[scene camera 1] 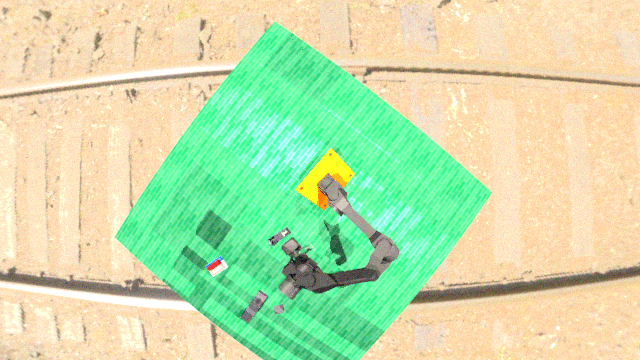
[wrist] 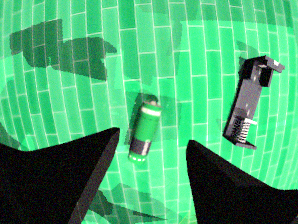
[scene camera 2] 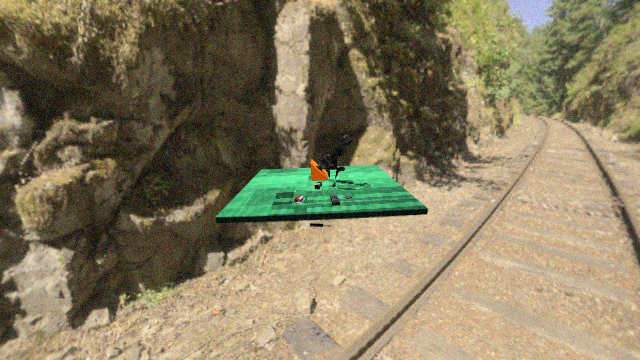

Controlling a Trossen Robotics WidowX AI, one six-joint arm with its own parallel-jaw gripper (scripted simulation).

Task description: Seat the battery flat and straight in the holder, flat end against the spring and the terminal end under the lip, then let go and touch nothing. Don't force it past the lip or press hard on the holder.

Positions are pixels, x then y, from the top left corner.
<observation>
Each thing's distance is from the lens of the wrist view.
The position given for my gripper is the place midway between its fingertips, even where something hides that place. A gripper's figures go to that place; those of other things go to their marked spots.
my gripper (wrist: 153, 140): 0.10 m
battery (wrist: 147, 122): 0.13 m
</observation>
